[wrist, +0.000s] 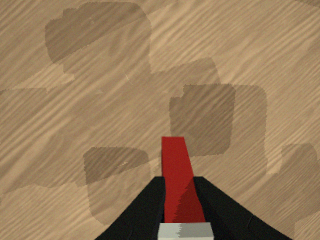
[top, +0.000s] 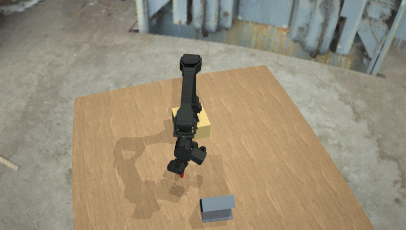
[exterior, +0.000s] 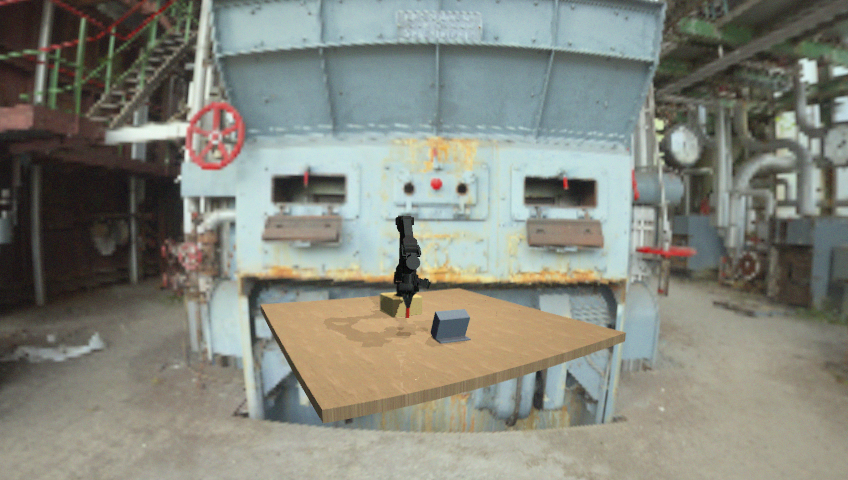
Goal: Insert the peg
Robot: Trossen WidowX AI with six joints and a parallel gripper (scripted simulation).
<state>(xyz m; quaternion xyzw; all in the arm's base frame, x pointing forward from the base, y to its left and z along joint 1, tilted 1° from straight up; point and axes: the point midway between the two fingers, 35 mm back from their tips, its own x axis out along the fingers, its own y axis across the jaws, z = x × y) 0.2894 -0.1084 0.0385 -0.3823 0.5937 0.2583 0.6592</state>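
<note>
Right now my gripper tip is 17 cm short of the sloped panel, 10 cm to the right of it and 5 cm above it. Round my gripper tip: red square peg 2 cm above.
</note>
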